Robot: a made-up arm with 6 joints. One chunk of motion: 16 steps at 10 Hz.
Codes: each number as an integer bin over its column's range. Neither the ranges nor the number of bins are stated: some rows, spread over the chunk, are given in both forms.
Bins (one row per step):
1: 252 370 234 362 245 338
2: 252 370 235 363 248 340
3: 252 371 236 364 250 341
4: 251 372 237 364 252 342
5: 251 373 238 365 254 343
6: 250 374 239 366 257 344
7: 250 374 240 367 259 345
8: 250 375 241 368 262 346
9: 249 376 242 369 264 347
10: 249 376 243 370 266 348
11: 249 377 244 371 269 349
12: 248 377 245 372 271 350
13: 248 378 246 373 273 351
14: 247 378 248 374 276 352
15: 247 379 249 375 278 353
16: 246 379 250 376 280 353
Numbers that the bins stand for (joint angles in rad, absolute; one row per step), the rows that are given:
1: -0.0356 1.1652 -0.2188 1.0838 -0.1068 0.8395
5: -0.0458 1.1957 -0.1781 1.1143 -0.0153 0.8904
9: -0.0661 1.2262 -0.1374 1.1550 0.0865 0.9311
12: -0.0763 1.2364 -0.1068 1.1855 0.1577 0.9616
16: -0.0967 1.2568 -0.0560 1.2262 0.2493 0.9922
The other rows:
2: -0.0356 1.1652 -0.2086 1.0939 -0.0763 0.8599
3: -0.0356 1.1753 -0.1984 1.1041 -0.0560 0.8701
4: -0.0458 1.1855 -0.1883 1.1041 -0.0356 0.8802
6: -0.0560 1.2059 -0.1679 1.1245 0.0153 0.9006
7: -0.0560 1.2059 -0.1577 1.1346 0.0356 0.9108
8: -0.0560 1.2160 -0.1476 1.1448 0.0661 0.9209
10: -0.0661 1.2262 -0.1272 1.1652 0.1068 0.9413
11: -0.0661 1.2364 -0.1170 1.1753 0.1374 0.9515
13: -0.0763 1.2466 -0.0967 1.1957 0.1781 0.9718
14: -0.0865 1.2466 -0.0763 1.2059 0.2086 0.9820
15: -0.0865 1.2568 -0.0661 1.2160 0.2290 0.9922

